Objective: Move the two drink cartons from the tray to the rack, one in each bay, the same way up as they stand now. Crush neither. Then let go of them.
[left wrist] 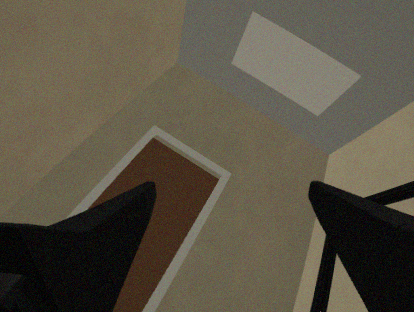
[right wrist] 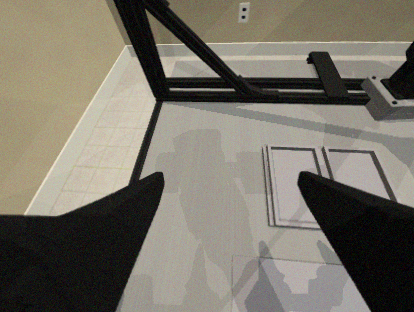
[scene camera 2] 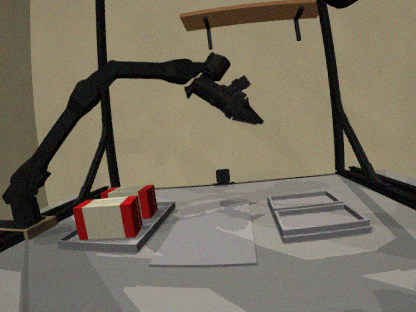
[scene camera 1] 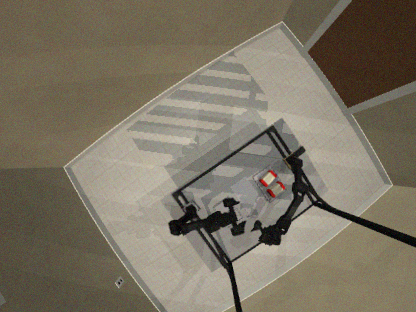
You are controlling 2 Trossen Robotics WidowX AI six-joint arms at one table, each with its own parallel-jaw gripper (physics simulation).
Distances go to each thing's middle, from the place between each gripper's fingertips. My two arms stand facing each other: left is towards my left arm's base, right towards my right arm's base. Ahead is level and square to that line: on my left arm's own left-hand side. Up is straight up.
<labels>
I see the grey mat (scene camera 2: 216, 232) 21 cm ahead of my right hand, 20 cm below it and 10 cm to the right of it. Also, from my right hand: grey tray (scene camera 2: 71, 241): 30 cm to the right, 24 cm ahead, 19 cm below.
Right now my left hand is 130 mm past the grey mat, 120 mm to the left of it and 600 mm above it. From my left hand the other things lie so: grey tray (100 mm behind, 330 mm to the right, 590 mm below).
</labels>
